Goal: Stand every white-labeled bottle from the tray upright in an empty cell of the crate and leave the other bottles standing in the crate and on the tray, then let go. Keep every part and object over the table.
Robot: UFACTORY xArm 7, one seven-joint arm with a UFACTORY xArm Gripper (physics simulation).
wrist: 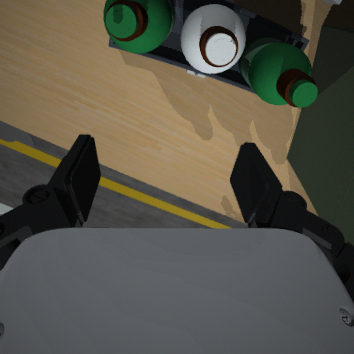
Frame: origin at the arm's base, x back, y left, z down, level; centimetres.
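Where they show: gripper, between the fingertips: [167, 157].
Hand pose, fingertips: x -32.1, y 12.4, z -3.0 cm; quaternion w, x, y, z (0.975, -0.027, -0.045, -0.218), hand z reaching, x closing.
Each offset is from my fingertips to the top centre of the thing. "pt": to the spot under its first point. Level surfaces: height alone.
A white bottle {dx +1.0, dy -5.8, dz +9.7 cm} [194, 44] with a white cap stands in the middle of the dark tray {pt dx -1.0, dy -0.2, dz +23.2 cm} [174, 61], near the top of the wrist view. A green bottle {dx -7.3, dy -3.5, dz +9.7 cm} [159, 25] with a green cap stands to its left in the tray, and another green bottle {dx +10.5, dy -7.4, dz +9.7 cm} [275, 70] with a green cap stands to its right. My gripper [167, 157] is open and empty, its two black fingers wide apart, lower in the view than the tray and apart from the bottles. The crate does not show in this view.
The wooden table {dz +25.7 cm} [125, 110] lies under the tray. Its edge runs diagonally below the tray, and past it is a grey floor with a yellow line [145, 198]. A dark green surface [327, 130] is at the right, beyond the table's right edge.
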